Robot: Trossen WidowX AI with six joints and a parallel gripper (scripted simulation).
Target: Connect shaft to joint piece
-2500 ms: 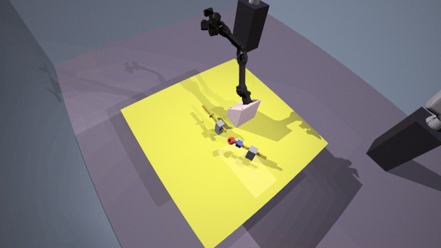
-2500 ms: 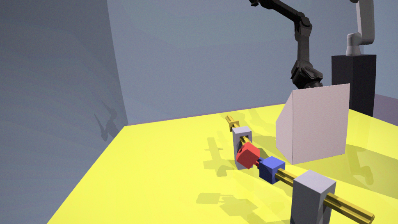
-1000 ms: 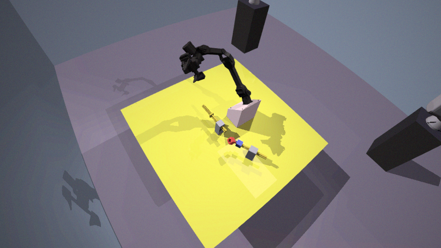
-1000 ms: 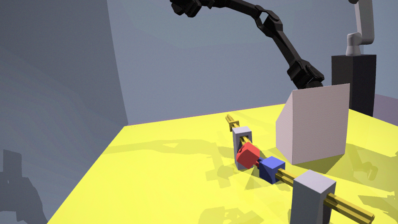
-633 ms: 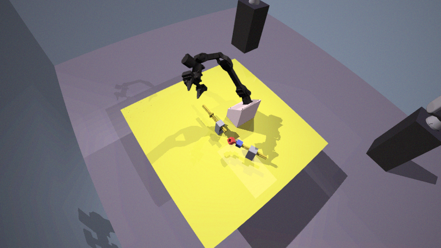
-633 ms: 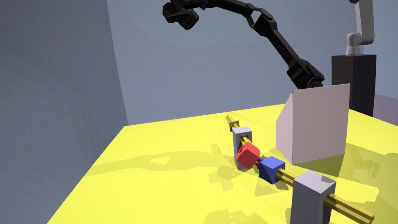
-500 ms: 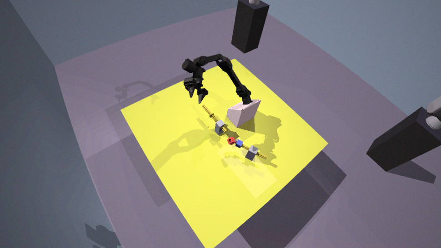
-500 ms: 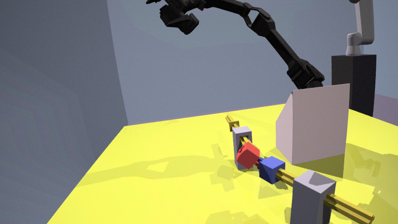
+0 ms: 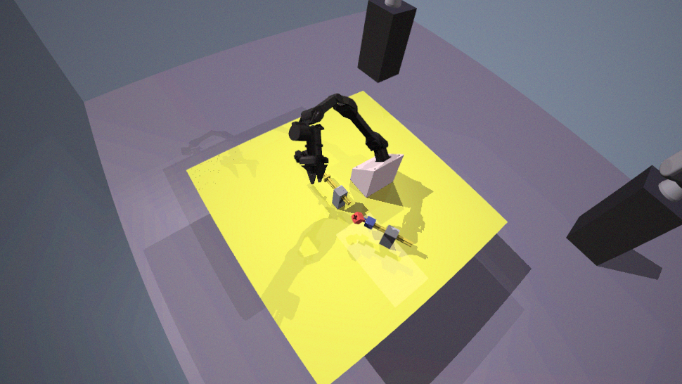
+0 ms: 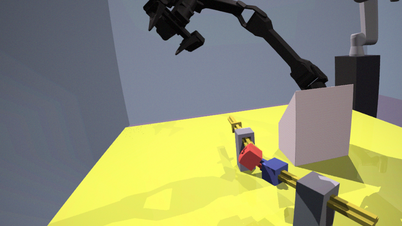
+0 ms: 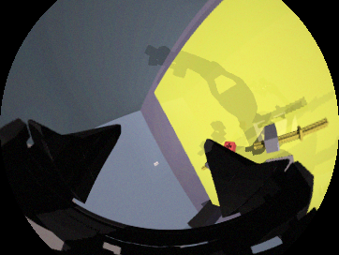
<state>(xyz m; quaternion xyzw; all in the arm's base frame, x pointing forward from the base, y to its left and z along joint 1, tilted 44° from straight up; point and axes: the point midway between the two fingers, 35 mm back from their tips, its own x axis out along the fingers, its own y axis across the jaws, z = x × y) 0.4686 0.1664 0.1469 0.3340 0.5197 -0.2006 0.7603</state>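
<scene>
Right now the red joint piece is 170 mm behind my gripper tip, 120 mm to the left of it and 290 mm below it.
</scene>
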